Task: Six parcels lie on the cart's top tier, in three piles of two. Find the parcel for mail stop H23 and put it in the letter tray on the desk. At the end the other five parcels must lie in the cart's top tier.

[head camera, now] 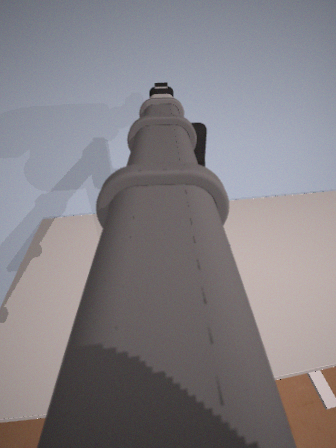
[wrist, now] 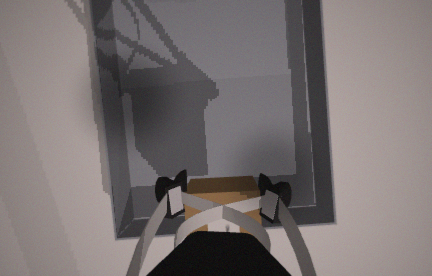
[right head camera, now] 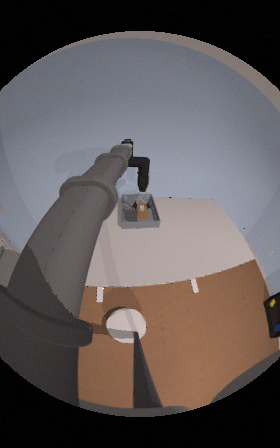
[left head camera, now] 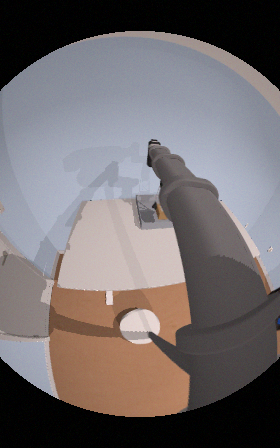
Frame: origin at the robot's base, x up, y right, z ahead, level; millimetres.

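Seen in the pictures: gripper, fingertip midpoint: [wrist: 223,188]; robot's base, origin of the base link: [right head camera: 126,324] [left head camera: 138,325].
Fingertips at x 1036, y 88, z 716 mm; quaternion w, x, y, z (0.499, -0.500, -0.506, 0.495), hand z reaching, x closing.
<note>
Offsets run from my fingertips to a thing's middle. Level surfaces: height alone.
My gripper [right head camera: 142,205] [wrist: 223,188] is shut on a brown parcel @[dx +15, dy +3, dz -37 mm] [left head camera: 161,212] [right head camera: 142,215] [wrist: 222,185] with a white label, whose writing cannot be read. The parcel is held level between the two dark fingertips, above the near end of the grey letter tray @[dx -82, dy -18, dz +104 mm] [left head camera: 155,225] [right head camera: 141,224] [wrist: 326,150]. In the wrist view it overlaps the tray's near wall, and a shadow falls on the tray floor. The tray stands on the pale desk @[dx -114 mm] [head camera: 280,280] [left head camera: 110,250] [right head camera: 200,235] [wrist: 380,125]. The cart's other parcels do not show.
The grey telescoping arm [head camera: 160,280] [left head camera: 210,240] [right head camera: 60,240] reaches over the desk and hides part of it. A blue wall [head camera: 260,100] stands behind. A white disc [left head camera: 139,320] [right head camera: 126,320] shows over the brown floor. A dark object [right head camera: 272,316] with yellow and blue patches is at the right edge.
</note>
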